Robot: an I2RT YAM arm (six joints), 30 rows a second.
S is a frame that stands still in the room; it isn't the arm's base.
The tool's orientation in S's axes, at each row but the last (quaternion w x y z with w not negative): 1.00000 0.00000 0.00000 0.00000; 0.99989 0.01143 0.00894 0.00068; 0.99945 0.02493 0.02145 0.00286; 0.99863 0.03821 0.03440 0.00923; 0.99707 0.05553 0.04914 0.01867; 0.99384 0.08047 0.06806 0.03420; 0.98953 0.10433 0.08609 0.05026; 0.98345 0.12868 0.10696 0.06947; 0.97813 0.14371 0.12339 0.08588
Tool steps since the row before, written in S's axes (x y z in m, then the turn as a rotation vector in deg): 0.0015 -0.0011 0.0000 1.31 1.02 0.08; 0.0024 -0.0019 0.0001 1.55 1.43 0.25; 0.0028 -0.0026 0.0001 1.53 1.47 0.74; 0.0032 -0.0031 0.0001 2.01 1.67 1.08; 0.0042 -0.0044 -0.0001 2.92 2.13 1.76; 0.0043 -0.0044 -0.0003 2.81 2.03 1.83; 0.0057 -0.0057 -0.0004 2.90 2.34 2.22; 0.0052 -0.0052 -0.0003 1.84 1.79 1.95; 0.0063 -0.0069 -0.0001 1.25 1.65 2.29
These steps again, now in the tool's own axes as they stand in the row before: 0.0015 -0.0011 0.0000 1.31 1.02 0.08; 0.0024 -0.0019 0.0002 1.55 1.43 0.24; 0.0028 -0.0026 0.0003 1.51 1.50 0.73; 0.0031 -0.0031 0.0006 1.97 1.72 1.09; 0.0040 -0.0045 0.0008 2.83 2.22 1.80; 0.0039 -0.0046 0.0010 2.70 2.14 1.87; 0.0050 -0.0061 0.0018 2.76 2.52 2.20; 0.0042 -0.0056 0.0021 1.70 2.04 1.83; 0.0046 -0.0074 0.0034 1.03 2.08 2.03
